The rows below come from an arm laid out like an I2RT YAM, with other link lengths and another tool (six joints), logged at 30 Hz.
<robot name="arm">
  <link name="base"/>
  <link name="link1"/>
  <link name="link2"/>
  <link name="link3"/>
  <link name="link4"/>
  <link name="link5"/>
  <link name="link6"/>
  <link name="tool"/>
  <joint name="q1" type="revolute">
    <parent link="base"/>
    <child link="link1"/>
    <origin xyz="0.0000 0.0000 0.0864" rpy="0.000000 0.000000 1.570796"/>
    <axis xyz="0 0 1"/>
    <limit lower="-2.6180" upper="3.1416"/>
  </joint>
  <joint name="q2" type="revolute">
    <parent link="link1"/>
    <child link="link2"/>
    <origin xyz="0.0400 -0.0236 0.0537" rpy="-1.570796 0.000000 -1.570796"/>
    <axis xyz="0 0 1"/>
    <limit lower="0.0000" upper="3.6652"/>
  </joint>
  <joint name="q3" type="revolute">
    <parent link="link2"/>
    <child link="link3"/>
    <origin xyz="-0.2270 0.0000 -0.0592" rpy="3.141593 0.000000 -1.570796"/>
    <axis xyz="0 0 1"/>
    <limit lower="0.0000" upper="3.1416"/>
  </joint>
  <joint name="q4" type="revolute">
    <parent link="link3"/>
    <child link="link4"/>
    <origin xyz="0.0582 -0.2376 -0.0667" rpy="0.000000 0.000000 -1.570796"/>
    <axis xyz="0 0 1"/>
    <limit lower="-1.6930" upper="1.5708"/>
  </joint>
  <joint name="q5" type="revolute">
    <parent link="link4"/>
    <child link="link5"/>
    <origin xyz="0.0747 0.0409 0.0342" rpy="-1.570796 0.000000 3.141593"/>
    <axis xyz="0 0 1"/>
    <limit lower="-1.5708" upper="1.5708"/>
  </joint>
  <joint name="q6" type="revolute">
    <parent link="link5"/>
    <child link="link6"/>
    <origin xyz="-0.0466 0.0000 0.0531" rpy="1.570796 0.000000 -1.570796"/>
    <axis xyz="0 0 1"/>
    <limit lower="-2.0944" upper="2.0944"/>
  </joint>
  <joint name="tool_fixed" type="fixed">
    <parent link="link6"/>
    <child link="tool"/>
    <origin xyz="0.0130 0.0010 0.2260" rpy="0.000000 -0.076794 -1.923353"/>
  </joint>
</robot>
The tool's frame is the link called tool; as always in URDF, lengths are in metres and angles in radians.
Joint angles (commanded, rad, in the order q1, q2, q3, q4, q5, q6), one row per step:
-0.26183 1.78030 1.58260 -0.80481 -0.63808 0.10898
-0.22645 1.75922 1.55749 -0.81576 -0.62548 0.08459
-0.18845 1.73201 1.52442 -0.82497 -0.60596 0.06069
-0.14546 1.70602 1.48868 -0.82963 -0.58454 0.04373
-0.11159 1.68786 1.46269 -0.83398 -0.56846 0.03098
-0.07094 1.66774 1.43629 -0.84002 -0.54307 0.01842
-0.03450 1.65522 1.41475 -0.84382 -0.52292 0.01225
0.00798 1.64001 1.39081 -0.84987 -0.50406 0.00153
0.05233 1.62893 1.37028 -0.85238 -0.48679 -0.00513
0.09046 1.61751 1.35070 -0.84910 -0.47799 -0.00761
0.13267 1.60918 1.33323 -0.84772 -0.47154 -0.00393
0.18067 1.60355 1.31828 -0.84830 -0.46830 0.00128
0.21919 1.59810 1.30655 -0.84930 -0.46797 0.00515
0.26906 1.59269 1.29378 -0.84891 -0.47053 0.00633
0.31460 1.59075 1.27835 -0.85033 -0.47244 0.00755
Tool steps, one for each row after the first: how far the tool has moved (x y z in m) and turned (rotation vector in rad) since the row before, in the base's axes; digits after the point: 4 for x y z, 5 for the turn. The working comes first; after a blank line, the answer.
Tool pose at each row, in the base's axes (x y z in m, rotation vector in rad; the steps are taken from these numbers as rounded here):
0.4920 0.0394 0.1107 -2.55411 -0.24367 -0.82273
0.4825 0.0555 0.1070 -2.55972 -0.30854 -0.79991
0.4711 0.0709 0.1021 -2.56974 -0.37482 -0.77564
0.4590 0.0873 0.0960 -2.57764 -0.43939 -0.74782
0.4492 0.0997 0.0910 -2.58209 -0.49017 -0.72476
0.4382 0.1123 0.0854 -2.59225 -0.54804 -0.69920
0.4284 0.1235 0.0794 -2.59820 -0.59411 -0.67245
0.4163 0.1369 0.0736 -2.59910 -0.65424 -0.64309
0.4050 0.1507 0.0681 -2.59620 -0.71316 -0.61589
0.3956 0.1636 0.0647 -2.58603 -0.76198 -0.59888
0.3846 0.1780 0.0608 -2.57220 -0.80711 -0.57474
0.3716 0.1947 0.0570 -2.55216 -0.85688 -0.54528
0.3604 0.2080 0.0546 -2.53318 -0.89723 -0.52238
0.3460 0.2254 0.0522 -2.50336 -0.95456 -0.49686
0.3303 0.2397 0.0473 -2.47817 -1.00416 -0.46184

-0.0095 0.0161 -0.0037 -0.02037 0.00567 0.04534
-0.0114 0.0154 -0.0049 -0.02598 0.00676 0.04454
-0.0121 0.0164 -0.0061 -0.02441 0.00909 0.04425
-0.0098 0.0124 -0.0050 -0.01844 0.00765 0.03519
-0.0110 0.0126 -0.0056 -0.02675 0.00816 0.03769
-0.0098 0.0112 -0.0060 -0.01973 0.01074 0.03158
-0.0121 0.0134 -0.0058 -0.02091 0.00979 0.04208
-0.0113 0.0138 -0.0055 -0.01832 0.00825 0.04183
-0.0094 0.0129 -0.0034 -0.00911 0.00309 0.03622
-0.0110 0.0144 -0.0039 -0.00540 0.00889 0.03645
-0.0130 0.0167 -0.0038 -0.00284 0.01197 0.04242
-0.0112 0.0133 -0.0024 -0.00066 0.00908 0.03524
-0.0144 0.0174 -0.0024 0.00087 0.00795 0.04997
-0.0157 0.0143 -0.0049 -0.00237 0.01544 0.04532

